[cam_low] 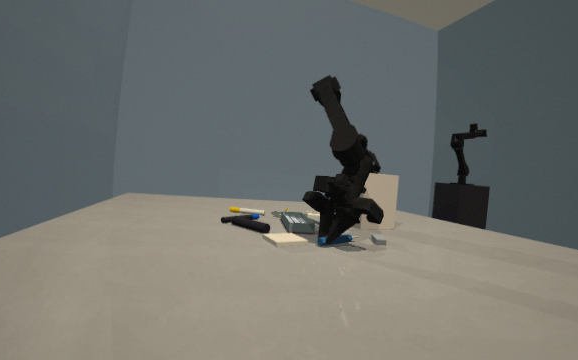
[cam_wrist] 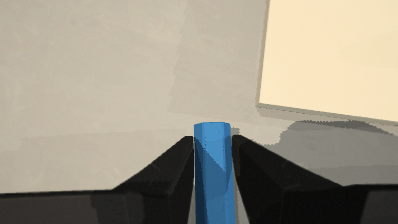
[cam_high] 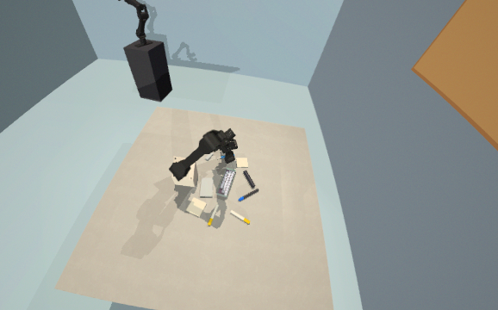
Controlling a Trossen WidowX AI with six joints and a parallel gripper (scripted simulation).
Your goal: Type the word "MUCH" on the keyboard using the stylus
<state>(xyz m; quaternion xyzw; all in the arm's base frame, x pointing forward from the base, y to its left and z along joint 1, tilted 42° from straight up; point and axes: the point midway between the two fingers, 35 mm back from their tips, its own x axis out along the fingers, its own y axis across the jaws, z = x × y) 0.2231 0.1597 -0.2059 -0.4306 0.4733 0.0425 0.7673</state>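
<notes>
My gripper tip is 60 mm past the blue hexagonal stylus and 30 mm to the left of it. Round my gripper tip: black cylinder: 150 mm ahead, 150 mm to the right; notepad: 80 mm ahead, 30 mm to the right, 10 mm below; small grey block: 150 mm behind, 50 mm to the right.
</notes>
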